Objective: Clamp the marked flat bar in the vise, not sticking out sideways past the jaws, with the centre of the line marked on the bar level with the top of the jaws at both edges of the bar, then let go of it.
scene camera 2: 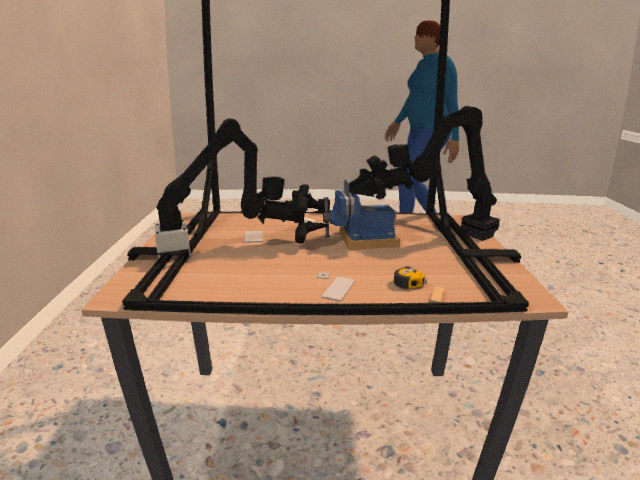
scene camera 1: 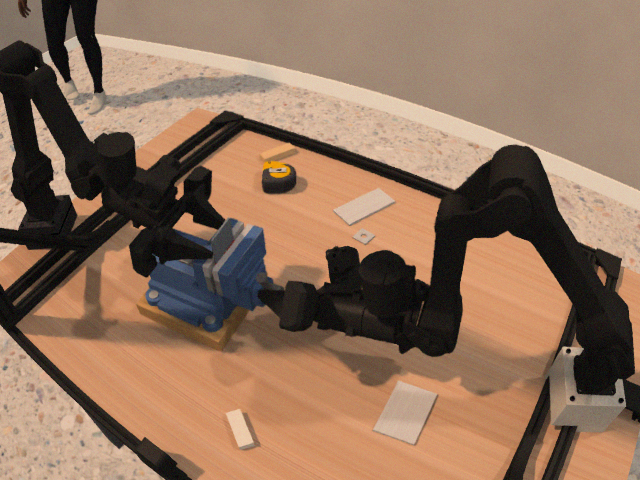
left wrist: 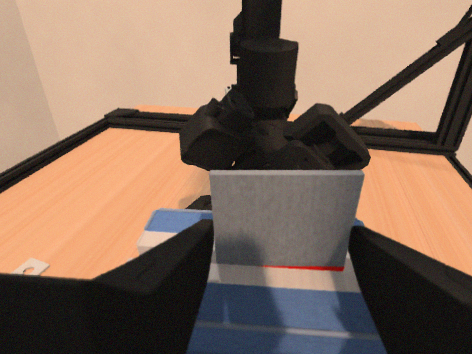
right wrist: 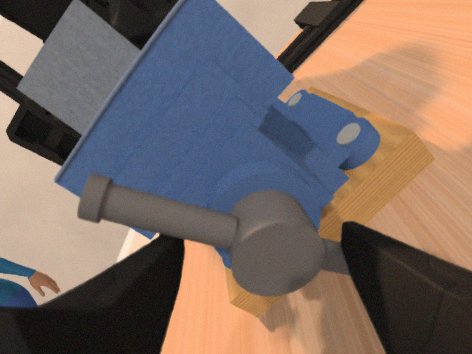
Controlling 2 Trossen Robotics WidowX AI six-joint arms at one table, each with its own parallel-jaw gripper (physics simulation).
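The grey flat bar stands upright between the jaws of the blue vise. My left gripper is shut on the bar's two side edges. In the left wrist view, the red line shows along the jaw top on the right part of the bar; its left part is not visible. My right gripper is open, its fingers on either side of the vise's screw head and grey handle.
The vise stands on a wooden block. A tape measure, a tan block, a light plate and a small holed square lie towards the back in scene camera 1. A white block and another plate lie in front.
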